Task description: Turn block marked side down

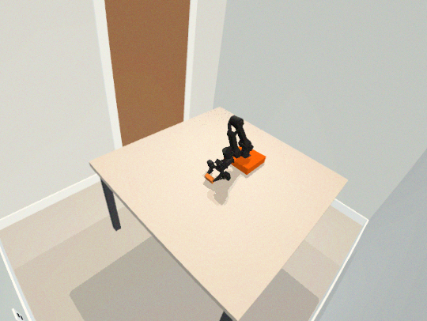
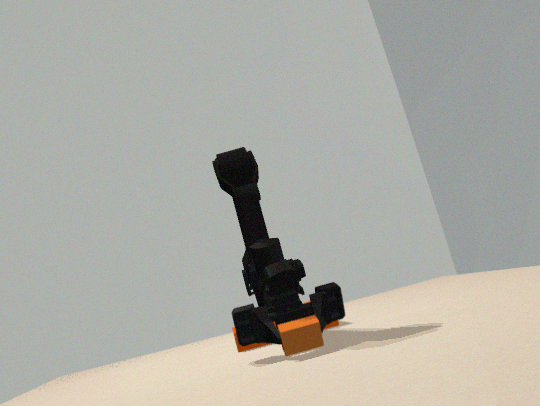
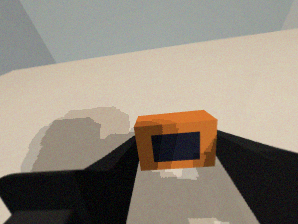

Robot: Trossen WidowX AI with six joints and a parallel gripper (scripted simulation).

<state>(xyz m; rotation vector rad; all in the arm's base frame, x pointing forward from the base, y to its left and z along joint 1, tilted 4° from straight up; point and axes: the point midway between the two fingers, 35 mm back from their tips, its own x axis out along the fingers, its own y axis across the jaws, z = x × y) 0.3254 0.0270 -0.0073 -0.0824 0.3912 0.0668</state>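
Right now the block is 1 cm behind my gripper tip.
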